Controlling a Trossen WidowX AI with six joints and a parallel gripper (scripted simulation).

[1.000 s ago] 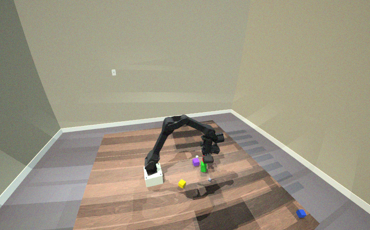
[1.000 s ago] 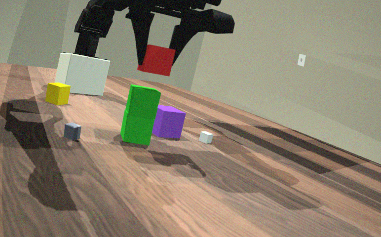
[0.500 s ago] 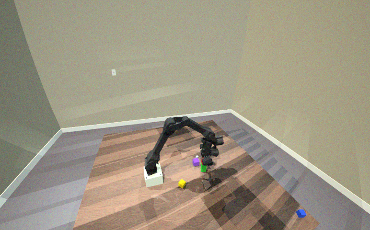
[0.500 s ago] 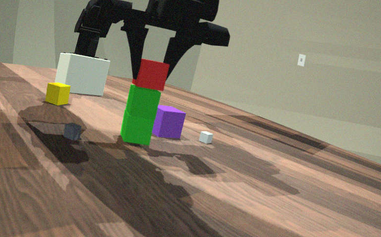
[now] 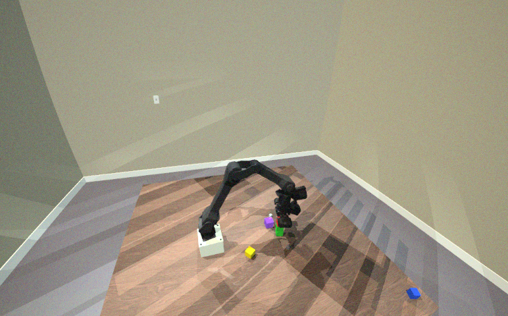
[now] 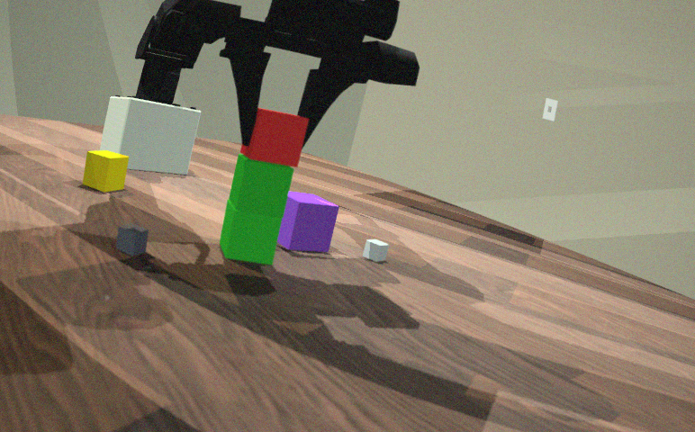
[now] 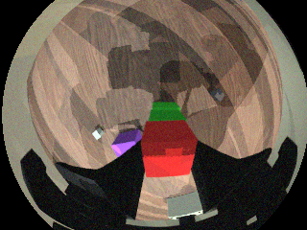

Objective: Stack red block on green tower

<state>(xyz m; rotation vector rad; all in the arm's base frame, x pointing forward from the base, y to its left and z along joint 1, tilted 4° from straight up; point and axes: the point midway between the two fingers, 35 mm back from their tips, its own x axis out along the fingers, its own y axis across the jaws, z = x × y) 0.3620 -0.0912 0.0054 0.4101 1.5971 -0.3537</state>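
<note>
My gripper tip is now 10 mm below the red block. From my gripper tip the other things lie so: small white cube: 130 mm to the left, 70 mm below, 30 mm ahead; small grey cube: 100 mm to the right, 70 mm below, 10 mm behind; purple block: 70 mm to the left, 60 mm below, 20 mm behind.
</note>
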